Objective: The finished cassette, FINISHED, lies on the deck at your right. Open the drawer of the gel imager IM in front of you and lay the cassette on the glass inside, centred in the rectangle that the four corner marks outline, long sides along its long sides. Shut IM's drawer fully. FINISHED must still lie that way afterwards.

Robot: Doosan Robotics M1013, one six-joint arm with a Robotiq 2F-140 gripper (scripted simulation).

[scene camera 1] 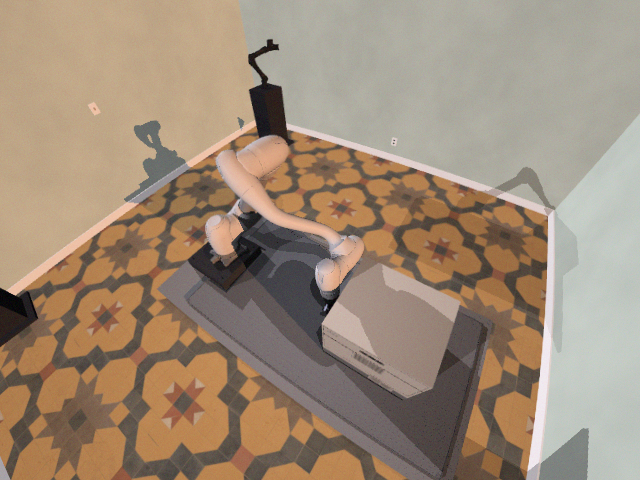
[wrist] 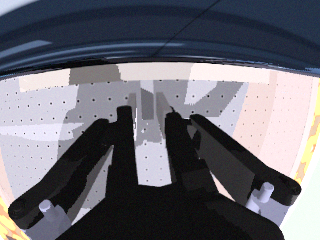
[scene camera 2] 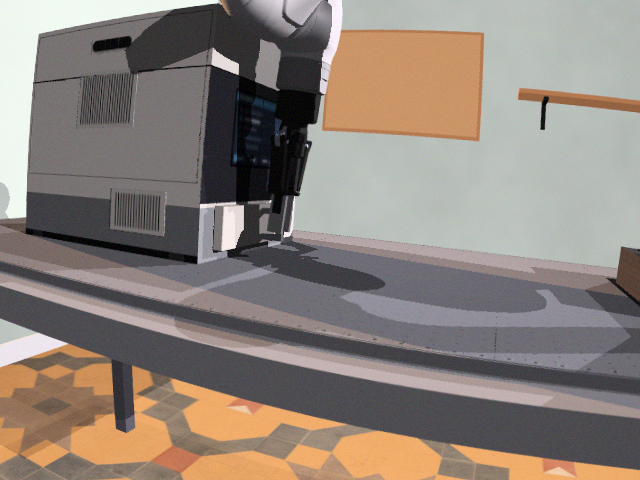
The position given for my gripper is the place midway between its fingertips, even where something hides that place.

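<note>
Looking at the scene, I find my gripper [scene camera 2: 278, 231], which the wrist view shows me as well [wrist: 146, 103]. There is also a gel imager [wrist: 277, 42].
</note>
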